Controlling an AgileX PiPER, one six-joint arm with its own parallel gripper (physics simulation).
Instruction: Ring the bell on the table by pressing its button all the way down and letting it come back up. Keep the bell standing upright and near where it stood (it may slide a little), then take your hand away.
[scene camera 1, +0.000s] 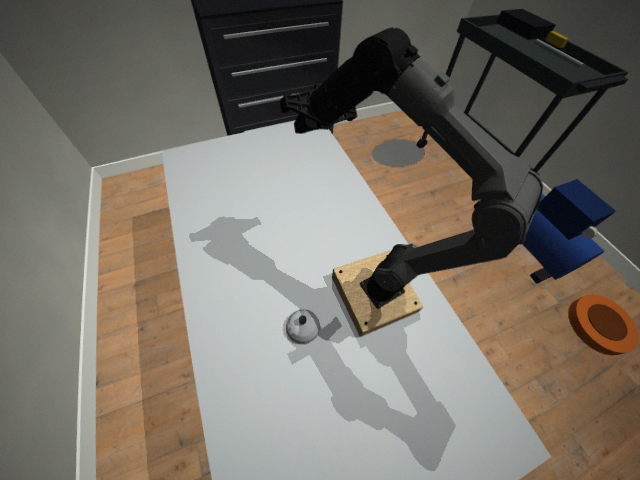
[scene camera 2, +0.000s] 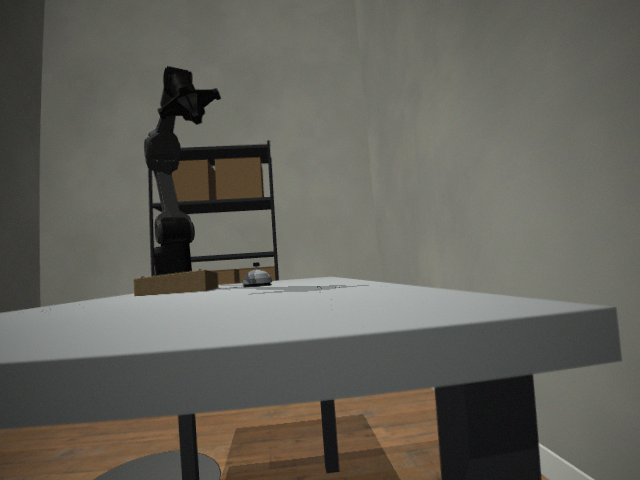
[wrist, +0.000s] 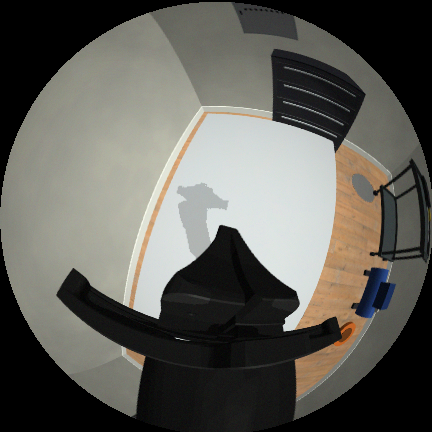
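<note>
The bell (scene camera 1: 298, 331) (scene camera 2: 256, 279), a silvery dome with a dark button (scene camera 1: 302, 319) (scene camera 2: 255, 264) on top, stands upright on the white table (scene camera 1: 248, 180) (scene camera 2: 413, 315). The button is raised above the dome, and nothing touches it. The bell stands beside the arm's wooden base board. My black gripper (scene camera 1: 300, 127) (scene camera 2: 197, 121) (wrist: 224, 237) is shut, its two fingers together with nothing between them. It is high above the table and far from the bell, toward the drawer cabinet in scene camera 1. The bell does not show in the wrist view.
The wooden base board (scene camera 1: 351, 304) (scene camera 2: 170, 285) carries the arm close beside the bell. A dark drawer cabinet (scene camera 1: 279, 51) (wrist: 315, 95) stands beyond the table's far end. A cart (scene camera 1: 573, 85), a blue object (scene camera 1: 558, 242) and an orange ring (scene camera 1: 581, 328) are off the table.
</note>
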